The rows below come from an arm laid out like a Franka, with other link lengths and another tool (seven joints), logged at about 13 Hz.
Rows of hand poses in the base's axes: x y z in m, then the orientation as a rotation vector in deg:
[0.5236, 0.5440, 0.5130, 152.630, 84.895, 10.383]
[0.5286, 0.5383, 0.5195, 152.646, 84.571, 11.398]
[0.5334, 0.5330, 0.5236, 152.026, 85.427, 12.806]
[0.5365, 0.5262, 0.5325, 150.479, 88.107, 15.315]
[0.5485, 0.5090, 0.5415, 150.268, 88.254, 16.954]
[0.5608, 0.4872, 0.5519, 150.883, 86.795, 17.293]
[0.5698, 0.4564, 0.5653, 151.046, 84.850, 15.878]
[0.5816, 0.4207, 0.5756, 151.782, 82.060, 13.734]
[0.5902, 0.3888, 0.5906, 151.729, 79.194, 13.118]
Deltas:
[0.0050, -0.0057, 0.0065, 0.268, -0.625, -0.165]
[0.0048, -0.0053, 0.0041, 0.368, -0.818, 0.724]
[0.0031, -0.0068, 0.0089, 0.790, -1.329, 2.104]
[0.0120, -0.0172, 0.0090, 0.561, -0.907, 0.202]
[0.0123, -0.0218, 0.0104, 0.082, -0.274, -1.028]
[0.0090, -0.0308, 0.0134, -1.126, 0.298, -1.288]
[0.0118, -0.0357, 0.0103, -1.236, 0.760, -1.988]
[0.0086, -0.0319, 0.0150, -1.253, -0.412, -1.788]

